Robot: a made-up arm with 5 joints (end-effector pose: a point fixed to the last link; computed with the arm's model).
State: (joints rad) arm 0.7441 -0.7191 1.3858 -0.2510 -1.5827
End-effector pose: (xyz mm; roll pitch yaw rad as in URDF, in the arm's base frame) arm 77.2 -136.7 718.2 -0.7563 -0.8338 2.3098
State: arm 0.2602 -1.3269 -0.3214 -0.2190 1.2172
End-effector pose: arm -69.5 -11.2 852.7 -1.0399 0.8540 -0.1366
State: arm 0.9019 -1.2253 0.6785 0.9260 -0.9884
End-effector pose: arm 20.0 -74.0 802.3 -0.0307 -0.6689 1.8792
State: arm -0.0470 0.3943 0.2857 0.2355 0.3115
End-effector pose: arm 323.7 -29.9 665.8 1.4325 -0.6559 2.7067
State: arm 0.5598 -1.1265 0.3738 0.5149 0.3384
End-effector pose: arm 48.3 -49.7 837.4 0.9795 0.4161 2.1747
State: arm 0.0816 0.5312 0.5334 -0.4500 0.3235
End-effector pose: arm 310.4 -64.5 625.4 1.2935 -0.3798 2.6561
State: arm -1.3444 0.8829 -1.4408 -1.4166 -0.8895
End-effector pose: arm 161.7 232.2 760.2 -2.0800 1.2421 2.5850
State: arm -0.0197 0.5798 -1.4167 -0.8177 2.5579
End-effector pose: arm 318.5 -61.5 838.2 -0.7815 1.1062 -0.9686
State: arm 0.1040 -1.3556 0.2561 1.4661 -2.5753
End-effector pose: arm -0.2 -82.6 791.5 -1.9886 -0.6192 -2.8567
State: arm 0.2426 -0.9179 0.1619 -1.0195 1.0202
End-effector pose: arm 66.5 -45.6 875.8 -1.0878 0.9532 0.0344
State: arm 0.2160 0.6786 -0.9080 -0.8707 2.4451
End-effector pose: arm 359.4 -134.1 753.4 -2.1466 1.1395 -2.3539
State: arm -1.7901 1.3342 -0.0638 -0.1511 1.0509
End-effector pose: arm 18.8 250.9 467.7 1.9826 -0.7109 -1.5462
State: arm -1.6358 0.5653 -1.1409 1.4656 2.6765
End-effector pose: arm 89.1 251.9 750.2 3.0705 -0.6808 -0.9774
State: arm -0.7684 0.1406 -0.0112 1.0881 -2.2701
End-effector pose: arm 273.2 100.7 737.9 -3.0981 -1.3558 -0.7327
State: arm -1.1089 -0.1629 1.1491 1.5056 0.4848
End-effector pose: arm 131.5 91.3 681.5 -2.2415 -0.8437 1.6282
